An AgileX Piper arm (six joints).
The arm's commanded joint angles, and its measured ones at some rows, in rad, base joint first. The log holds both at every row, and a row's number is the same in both.
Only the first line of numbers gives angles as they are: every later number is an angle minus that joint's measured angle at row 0.
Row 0, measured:
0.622, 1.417, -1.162, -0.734, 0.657, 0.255
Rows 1 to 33, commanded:
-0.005, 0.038, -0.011, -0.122, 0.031, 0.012
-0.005, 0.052, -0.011, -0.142, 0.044, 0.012
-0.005, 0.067, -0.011, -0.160, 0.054, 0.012
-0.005, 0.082, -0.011, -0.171, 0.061, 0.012
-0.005, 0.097, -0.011, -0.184, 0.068, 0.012
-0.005, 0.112, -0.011, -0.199, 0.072, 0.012
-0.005, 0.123, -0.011, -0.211, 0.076, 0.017
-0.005, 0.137, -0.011, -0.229, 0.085, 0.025
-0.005, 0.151, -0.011, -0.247, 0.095, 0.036
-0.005, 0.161, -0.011, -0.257, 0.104, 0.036
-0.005, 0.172, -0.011, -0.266, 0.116, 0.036
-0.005, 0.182, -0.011, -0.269, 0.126, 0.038
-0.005, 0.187, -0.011, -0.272, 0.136, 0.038
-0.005, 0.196, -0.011, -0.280, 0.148, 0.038
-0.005, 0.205, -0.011, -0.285, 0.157, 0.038
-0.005, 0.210, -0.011, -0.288, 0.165, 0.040
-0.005, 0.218, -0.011, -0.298, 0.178, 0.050
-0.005, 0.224, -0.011, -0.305, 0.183, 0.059
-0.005, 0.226, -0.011, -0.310, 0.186, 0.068
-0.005, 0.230, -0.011, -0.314, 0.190, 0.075
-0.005, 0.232, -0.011, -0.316, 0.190, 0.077
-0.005, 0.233, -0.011, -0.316, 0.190, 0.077
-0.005, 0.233, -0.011, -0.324, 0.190, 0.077
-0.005, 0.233, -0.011, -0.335, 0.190, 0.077
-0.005, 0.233, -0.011, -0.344, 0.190, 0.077
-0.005, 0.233, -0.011, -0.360, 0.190, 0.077
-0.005, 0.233, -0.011, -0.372, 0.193, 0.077
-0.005, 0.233, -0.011, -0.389, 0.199, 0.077
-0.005, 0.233, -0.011, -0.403, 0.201, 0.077
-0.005, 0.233, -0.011, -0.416, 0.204, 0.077
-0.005, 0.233, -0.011, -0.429, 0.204, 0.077
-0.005, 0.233, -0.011, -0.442, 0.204, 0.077
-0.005, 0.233, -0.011, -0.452, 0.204, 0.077
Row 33, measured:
0.000, 0.239, -0.002, -0.380, 0.195, 0.064
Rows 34 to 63, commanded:
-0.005, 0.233, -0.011, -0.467, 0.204, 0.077
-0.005, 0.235, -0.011, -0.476, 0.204, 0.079
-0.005, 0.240, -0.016, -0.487, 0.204, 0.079
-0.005, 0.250, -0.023, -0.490, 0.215, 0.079
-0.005, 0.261, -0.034, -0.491, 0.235, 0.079
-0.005, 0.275, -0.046, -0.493, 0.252, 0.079
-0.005, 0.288, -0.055, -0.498, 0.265, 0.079
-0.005, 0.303, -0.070, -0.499, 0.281, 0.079
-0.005, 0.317, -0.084, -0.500, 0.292, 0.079
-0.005, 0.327, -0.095, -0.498, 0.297, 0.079
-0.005, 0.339, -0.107, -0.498, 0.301, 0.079
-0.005, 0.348, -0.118, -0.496, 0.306, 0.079
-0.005, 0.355, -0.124, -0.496, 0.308, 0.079
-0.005, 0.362, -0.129, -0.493, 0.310, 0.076
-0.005, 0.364, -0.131, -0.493, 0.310, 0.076
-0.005, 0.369, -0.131, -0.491, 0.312, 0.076
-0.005, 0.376, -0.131, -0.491, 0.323, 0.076
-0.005, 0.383, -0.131, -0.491, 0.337, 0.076
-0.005, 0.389, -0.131, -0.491, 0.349, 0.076
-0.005, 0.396, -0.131, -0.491, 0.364, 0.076
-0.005, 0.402, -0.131, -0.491, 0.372, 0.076
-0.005, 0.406, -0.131, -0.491, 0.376, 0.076
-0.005, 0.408, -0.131, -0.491, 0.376, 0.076
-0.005, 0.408, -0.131, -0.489, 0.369, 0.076
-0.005, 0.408, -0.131, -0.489, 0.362, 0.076
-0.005, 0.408, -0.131, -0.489, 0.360, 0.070
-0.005, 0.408, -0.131, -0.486, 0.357, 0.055
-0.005, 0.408, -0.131, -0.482, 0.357, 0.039
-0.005, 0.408, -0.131, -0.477, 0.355, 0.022
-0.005, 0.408, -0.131, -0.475, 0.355, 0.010
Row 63, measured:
0.000, 0.415, -0.121, -0.460, 0.359, 0.051
